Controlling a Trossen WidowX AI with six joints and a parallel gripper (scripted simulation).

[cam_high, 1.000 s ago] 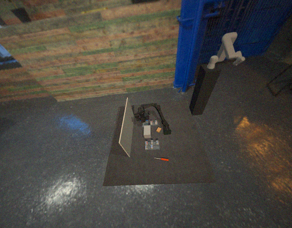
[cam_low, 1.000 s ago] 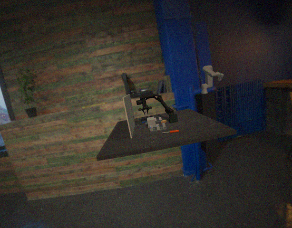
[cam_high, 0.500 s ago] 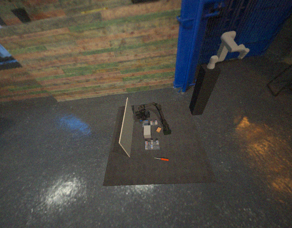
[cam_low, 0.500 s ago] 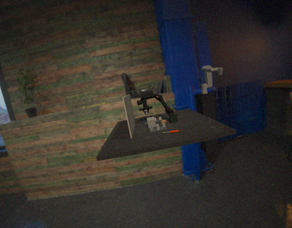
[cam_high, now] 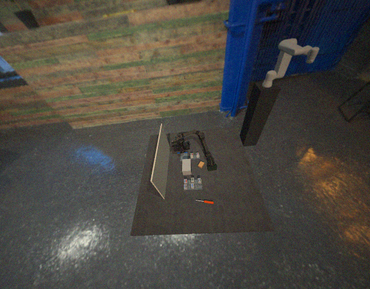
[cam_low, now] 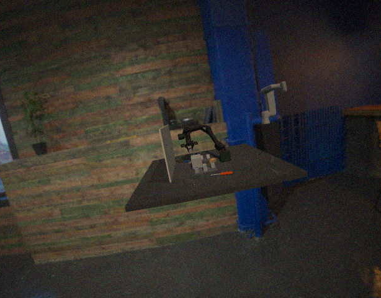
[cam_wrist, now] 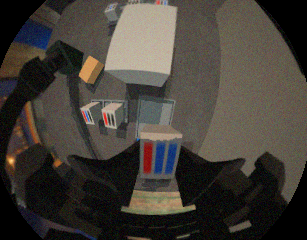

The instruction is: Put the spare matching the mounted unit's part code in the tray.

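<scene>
My gripper tip is 110 mm above the tray. Round my gripper tip: tan block: 210 mm behind, 140 mm to the left, 100 mm below; then mounted unit: 40 mm behind, 180 mm to the left, 70 mm below; then spare: 30 mm above.
</scene>
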